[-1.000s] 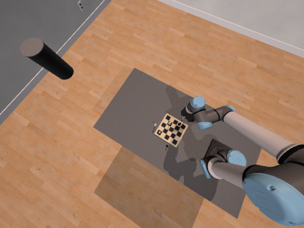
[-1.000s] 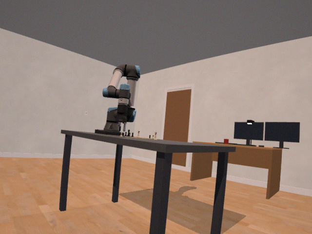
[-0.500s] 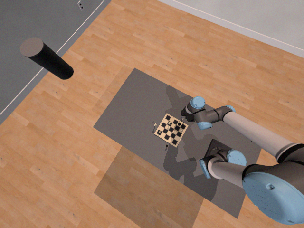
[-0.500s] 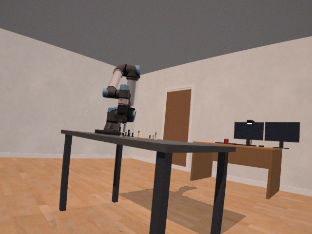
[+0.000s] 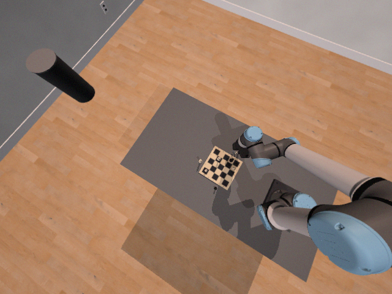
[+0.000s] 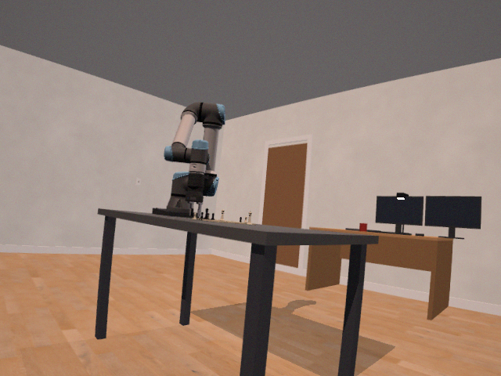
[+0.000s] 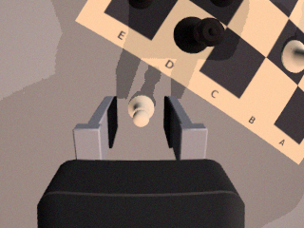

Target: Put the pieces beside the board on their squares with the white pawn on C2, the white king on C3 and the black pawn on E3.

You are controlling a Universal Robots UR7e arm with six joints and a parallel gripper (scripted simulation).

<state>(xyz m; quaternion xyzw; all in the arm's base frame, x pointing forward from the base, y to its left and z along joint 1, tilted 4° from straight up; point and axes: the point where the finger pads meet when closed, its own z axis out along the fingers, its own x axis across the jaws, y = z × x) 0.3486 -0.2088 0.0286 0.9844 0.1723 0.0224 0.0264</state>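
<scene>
Now: the chessboard 130 mm to the left of my hand, 70 mm ahead of it and 30 mm below it. From my hand the other things lie so: large black piece (60 mm to the left, 10 mm ahead); then white piece (210 mm ahead, 140 mm to the left).
</scene>
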